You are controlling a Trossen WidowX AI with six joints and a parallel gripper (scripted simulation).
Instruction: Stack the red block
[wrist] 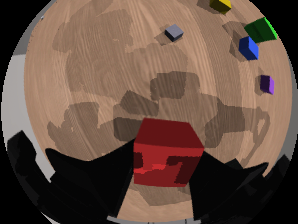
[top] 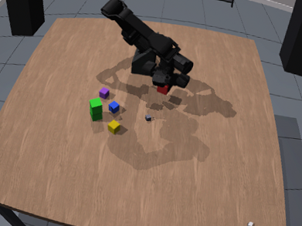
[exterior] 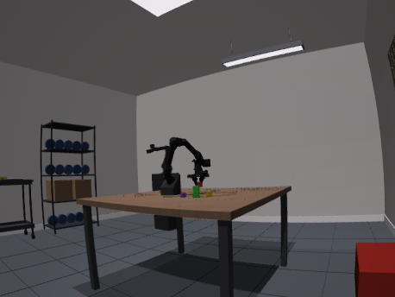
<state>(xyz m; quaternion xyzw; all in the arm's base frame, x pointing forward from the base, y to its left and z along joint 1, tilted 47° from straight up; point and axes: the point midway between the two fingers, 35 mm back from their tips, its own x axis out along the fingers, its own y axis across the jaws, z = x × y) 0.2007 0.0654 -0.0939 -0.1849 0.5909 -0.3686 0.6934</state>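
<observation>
My gripper tip is now 180 mm to the left of the blue block, 100 mm short of it and 50 mm above it. Round my gripper tip: red block (10 mm above); then small grey piece (120 mm ahead, 50 mm below, 40 mm to the right); then purple block (240 mm to the right, 50 mm below, 30 mm ahead).
</observation>
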